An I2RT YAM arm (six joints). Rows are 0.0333 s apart.
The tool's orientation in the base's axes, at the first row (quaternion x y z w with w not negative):
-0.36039 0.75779 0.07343 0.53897
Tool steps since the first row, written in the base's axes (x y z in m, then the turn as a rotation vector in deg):
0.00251 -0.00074 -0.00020 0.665 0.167 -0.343
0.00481 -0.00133 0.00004 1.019 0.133 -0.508
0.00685 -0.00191 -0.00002 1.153 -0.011 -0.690
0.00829 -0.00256 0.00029 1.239 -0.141 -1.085
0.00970 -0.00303 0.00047 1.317 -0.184 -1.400
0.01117 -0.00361 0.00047 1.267 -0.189 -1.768
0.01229 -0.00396 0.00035 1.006 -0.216 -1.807
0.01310 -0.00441 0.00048 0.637 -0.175 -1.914
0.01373 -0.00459 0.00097 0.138 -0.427 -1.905
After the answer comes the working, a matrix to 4 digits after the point.
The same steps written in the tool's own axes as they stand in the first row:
0.00012 -0.00205 0.00163 0.114 -0.199 0.731
-0.00018 -0.00399 0.00299 0.217 -0.399 1.052
-0.00018 -0.00567 0.00429 0.422 -0.538 1.157
-0.00038 -0.00713 0.00494 0.812 -0.577 1.319
-0.00054 -0.00841 0.00570 1.094 -0.570 1.486
-0.00050 -0.00975 0.00654 1.424 -0.440 1.595
-0.00041 -0.01067 0.00727 1.512 -0.286 1.398
-0.00044 -0.01154 0.00761 1.645 0.005 1.181
-0.00089 -0.01220 0.00780 1.834 0.130 0.670

The tool's axes in the first row as the columns of a matrix, in the base's axes (rounded; the answer above uses it unrounded):
-0.1593 -0.6253 0.7639
-0.4670 0.7295 0.4998
-0.8698 -0.2772 -0.4082

